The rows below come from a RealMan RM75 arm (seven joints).
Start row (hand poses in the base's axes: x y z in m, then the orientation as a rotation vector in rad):
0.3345 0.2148 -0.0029 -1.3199 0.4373 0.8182
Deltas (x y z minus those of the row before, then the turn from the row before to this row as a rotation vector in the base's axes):
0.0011 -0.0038 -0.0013 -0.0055 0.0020 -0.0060
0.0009 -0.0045 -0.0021 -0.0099 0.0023 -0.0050
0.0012 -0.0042 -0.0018 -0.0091 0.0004 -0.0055
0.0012 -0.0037 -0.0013 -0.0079 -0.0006 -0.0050
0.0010 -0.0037 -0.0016 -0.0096 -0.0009 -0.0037
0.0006 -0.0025 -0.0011 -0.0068 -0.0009 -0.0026
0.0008 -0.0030 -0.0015 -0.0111 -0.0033 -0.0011
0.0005 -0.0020 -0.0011 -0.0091 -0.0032 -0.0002
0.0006 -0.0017 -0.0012 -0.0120 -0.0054 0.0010
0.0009 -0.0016 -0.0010 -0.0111 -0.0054 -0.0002
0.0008 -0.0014 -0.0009 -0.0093 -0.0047 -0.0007
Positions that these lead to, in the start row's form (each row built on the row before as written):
0.3356 0.2110 -0.0042 -1.3224 0.4452 0.8139
0.3365 0.2065 -0.0063 -1.3291 0.4547 0.8101
0.3377 0.2023 -0.0081 -1.3356 0.4627 0.8046
0.3389 0.1986 -0.0094 -1.3415 0.4690 0.7990
0.3399 0.1949 -0.0110 -1.3495 0.4750 0.7940
0.3405 0.1924 -0.0121 -1.3552 0.4790 0.7902
0.3413 0.1894 -0.0136 -1.3662 0.4821 0.7853
0.3418 0.1874 -0.0147 -1.3756 0.4838 0.7815
0.3424 0.1857 -0.0159 -1.3888 0.4843 0.7766
0.3433 0.1841 -0.0169 -1.4008 0.4852 0.7709
0.3441 0.1827 -0.0178 -1.4107 0.4862 0.7655

